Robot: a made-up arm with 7 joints. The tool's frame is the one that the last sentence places.
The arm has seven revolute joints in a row. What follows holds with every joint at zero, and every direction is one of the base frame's. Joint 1 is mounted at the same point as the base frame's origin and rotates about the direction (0.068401, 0.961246, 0.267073), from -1.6 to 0.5 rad. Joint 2 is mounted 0.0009 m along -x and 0.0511 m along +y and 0.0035 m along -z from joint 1 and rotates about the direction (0.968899, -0.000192, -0.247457), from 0 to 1.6 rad. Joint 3 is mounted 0.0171 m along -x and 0.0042 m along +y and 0.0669 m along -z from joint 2 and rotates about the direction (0.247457, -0.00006, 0.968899), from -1.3 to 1.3 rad. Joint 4 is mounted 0.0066 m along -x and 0.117 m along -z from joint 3 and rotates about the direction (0.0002, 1, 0.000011), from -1.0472 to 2.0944 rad. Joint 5 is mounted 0.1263 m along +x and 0.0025 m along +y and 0.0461 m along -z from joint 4 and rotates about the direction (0.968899, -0.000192, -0.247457), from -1.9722 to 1.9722 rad. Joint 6 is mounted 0.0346 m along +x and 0.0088 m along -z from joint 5 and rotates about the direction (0.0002, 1, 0.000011), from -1.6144 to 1.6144 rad. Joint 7 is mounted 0.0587 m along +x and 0.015 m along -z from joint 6 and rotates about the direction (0.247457, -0.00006, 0.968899), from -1.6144 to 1.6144 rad. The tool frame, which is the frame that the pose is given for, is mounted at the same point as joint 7; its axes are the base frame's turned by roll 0, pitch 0.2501 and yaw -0.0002 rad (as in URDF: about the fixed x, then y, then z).
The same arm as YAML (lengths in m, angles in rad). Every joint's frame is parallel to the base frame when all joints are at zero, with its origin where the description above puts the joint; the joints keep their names.
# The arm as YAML. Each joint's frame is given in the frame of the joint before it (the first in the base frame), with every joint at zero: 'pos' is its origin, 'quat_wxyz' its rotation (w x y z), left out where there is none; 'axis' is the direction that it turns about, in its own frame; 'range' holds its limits. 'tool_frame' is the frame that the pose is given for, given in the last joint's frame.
length_unit: m
angle_unit: rad
joints:
  - joint: joint 1
    pos: [0.0, 0.0, 0.0]
    axis: [0.068403, 0.961235, 0.26711]
    range: [-1.6, 0.5]
  - joint: joint 2
    pos: [-0.0009, 0.0511, -0.0035]
    axis: [0.968889, -0.0002, -0.247497]
    range: [0.0, 1.6]
  - joint: joint 3
    pos: [-0.0171, 0.0042, -0.0669]
    axis: [0.247497, -0.0001, 0.968889]
    range: [-1.3, 1.3]
  - joint: joint 4
    pos: [-0.0066, 0.0, -0.117]
    axis: [0.0002, 1.0, 0.0]
    range: [-1.0472, 2.0944]
  - joint: joint 5
    pos: [0.1263, 0.0025, -0.0461]
    axis: [0.968889, -0.0002, -0.247497]
    range: [-1.9722, 1.9722]
  - joint: joint 6
    pos: [0.0346, 0.0, -0.0088]
    axis: [0.0002, 1.0, 0.0]
    range: [-1.6144, 1.6144]
  - joint: joint 7
    pos: [0.0587, 0.0, -0.015]
    axis: [0.247497, -0.0001, 0.968889]
    range: [-1.6144, 1.6144]
tool_frame:
  pos: [0.0, 0.0, 0.0]
  quat_wxyz: [0.992191, 0.000012, 0.124724, -0.000099]

